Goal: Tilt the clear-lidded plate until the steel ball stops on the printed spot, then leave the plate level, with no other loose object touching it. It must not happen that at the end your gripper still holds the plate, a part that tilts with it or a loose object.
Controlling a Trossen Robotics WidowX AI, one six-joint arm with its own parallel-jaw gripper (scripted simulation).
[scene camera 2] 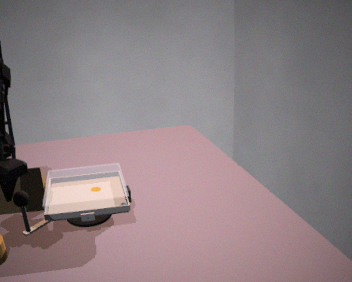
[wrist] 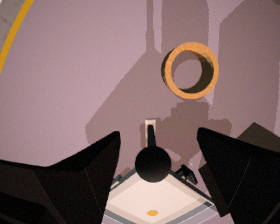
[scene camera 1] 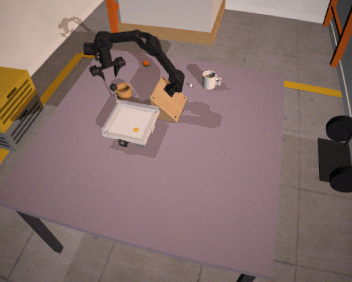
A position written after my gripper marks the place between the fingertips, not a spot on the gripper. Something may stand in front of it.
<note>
I see my gripper (wrist: pixel 159 135) and a clear-lidded plate (scene camera 2: pixel 81 192).
The clear-lidded plate is seen too in scene camera 1 (scene camera 1: pixel 133 122).
</note>
